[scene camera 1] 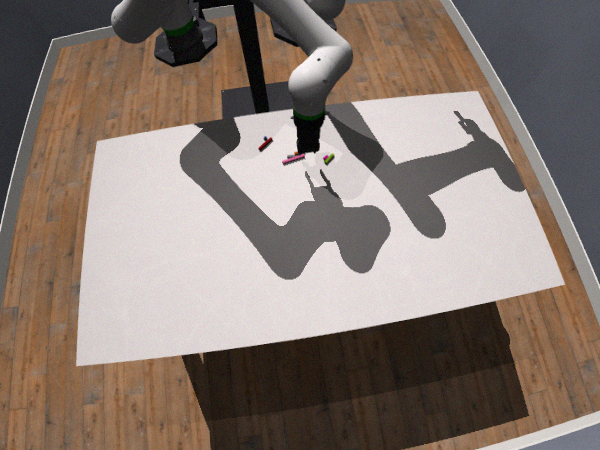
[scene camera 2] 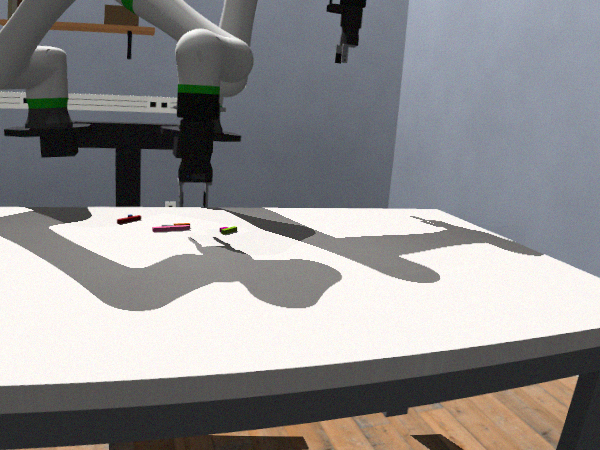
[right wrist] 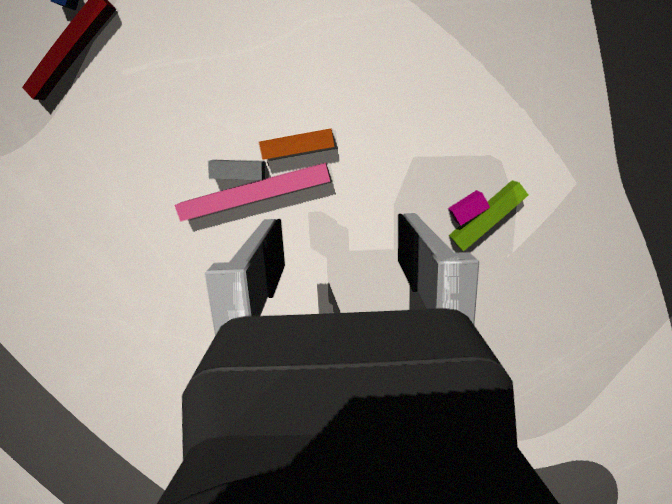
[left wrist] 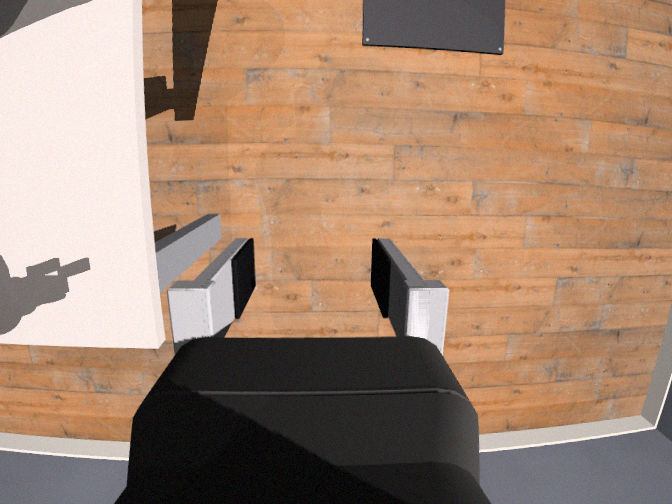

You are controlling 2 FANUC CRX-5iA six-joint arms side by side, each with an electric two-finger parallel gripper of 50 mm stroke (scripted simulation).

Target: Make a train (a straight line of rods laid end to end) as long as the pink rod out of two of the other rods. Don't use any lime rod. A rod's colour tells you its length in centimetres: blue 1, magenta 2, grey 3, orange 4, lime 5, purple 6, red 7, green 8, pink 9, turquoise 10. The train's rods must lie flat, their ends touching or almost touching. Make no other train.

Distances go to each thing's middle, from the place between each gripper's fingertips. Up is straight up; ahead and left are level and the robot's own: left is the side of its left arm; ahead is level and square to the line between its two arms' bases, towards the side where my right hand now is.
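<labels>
The orange rod (right wrist: 316, 140) is 7 cm below my right hand (scene camera 2: 193, 206), 4 cm behind it and 2 cm to the right of it. There's a pink rod (right wrist: 318, 174) that's 5 cm to the right of my right hand, 2 cm behind it and 7 cm below it, and a grey rod (right wrist: 218, 169) that's 6 cm to the right of that same hand, 3 cm behind it and 7 cm below it. As for the lime rod (right wrist: 513, 193), my right hand is 7 cm above it, 9 cm to the right of it and 1 cm short of it.
From my left hand (scene camera 2: 340, 62), the orange rod is 50 cm ahead, 59 cm to the right and 48 cm below. The magenta rod (right wrist: 472, 205) is far below my left hand, a long way to the right of it and far ahead of it. You'd find the grey rod 51 cm ahead of my left hand, 63 cm to the right of it and 48 cm below it, and the lime rod is 48 cm below that hand, 48 cm to the right of it and 55 cm ahead of it.
</labels>
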